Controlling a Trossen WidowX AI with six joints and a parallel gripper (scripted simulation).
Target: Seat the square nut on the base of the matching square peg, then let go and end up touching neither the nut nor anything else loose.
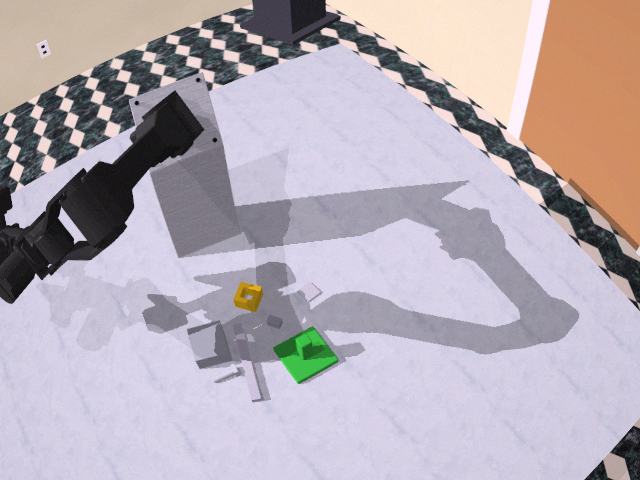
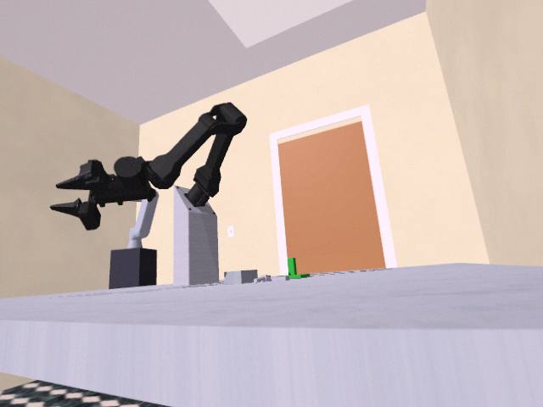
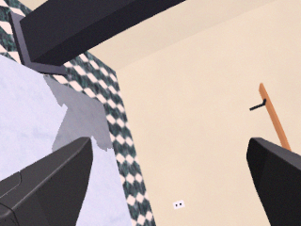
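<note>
Now: hand 41 cm short of the small cube, 31 cm to the right of it and 23 cm above it. From my hand the other things lie so: grey block: 36 cm ahead, 22 cm below, 20 cm to the left; long grey bar: 43 cm ahead, 23 cm below, 22 cm to the left; small grey piece: 42 cm ahead, 23 cm below, 19 cm to the left.
</note>
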